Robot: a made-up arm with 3 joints. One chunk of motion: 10 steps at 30 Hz.
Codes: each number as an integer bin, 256 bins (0 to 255) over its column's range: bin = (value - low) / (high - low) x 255, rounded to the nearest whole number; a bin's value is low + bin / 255 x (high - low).
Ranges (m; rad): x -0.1..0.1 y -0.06..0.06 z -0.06..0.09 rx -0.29..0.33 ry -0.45..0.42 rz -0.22..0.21
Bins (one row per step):
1: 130 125 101 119 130 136
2: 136 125 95 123 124 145
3: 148 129 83 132 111 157
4: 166 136 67 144 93 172
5: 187 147 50 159 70 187
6: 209 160 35 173 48 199
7: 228 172 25 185 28 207
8: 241 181 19 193 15 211
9: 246 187 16 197 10 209
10: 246 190 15 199 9 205
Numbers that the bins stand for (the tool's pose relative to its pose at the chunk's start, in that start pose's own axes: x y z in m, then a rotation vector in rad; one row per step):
1: 0.0020 -0.0012 -0.0006 -0.0007 -0.0065 0.0093
2: 0.0067 -0.0012 -0.0041 0.0091 -0.0269 0.0245
3: 0.0161 0.0007 -0.0112 0.0309 -0.0713 0.0447
4: 0.0302 0.0040 -0.0206 0.0601 -0.1327 0.0700
5: 0.0467 0.0092 -0.0306 0.0966 -0.2112 0.0953
6: 0.0639 0.0153 -0.0394 0.1306 -0.2862 0.1156
7: 0.0788 0.0209 -0.0453 0.1598 -0.3545 0.1291
8: 0.0890 0.0252 -0.0488 0.1793 -0.3988 0.1358
9: 0.0929 0.0280 -0.0506 0.1890 -0.4159 0.1324
10: 0.0929 0.0294 -0.0512 0.1938 -0.4193 0.1257

